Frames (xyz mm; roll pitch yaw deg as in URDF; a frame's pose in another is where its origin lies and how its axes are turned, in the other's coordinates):
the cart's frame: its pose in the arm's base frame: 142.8 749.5 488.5 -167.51 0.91 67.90
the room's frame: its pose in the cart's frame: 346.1 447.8 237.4 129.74 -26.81 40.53
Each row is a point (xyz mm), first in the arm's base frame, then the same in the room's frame.
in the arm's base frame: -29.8 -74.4 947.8
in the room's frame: -1350.4 -380.6 -289.0
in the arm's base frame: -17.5 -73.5 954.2
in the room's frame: -1345.3 -392.4 -283.9
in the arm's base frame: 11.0 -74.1 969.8
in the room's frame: -1335.0 -421.5 -273.7
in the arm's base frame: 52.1 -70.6 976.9
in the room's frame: -1309.3 -453.5 -265.3
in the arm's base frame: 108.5 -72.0 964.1
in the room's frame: -1263.9 -488.5 -272.8
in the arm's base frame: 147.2 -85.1 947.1
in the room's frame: -1233.3 -513.7 -292.5
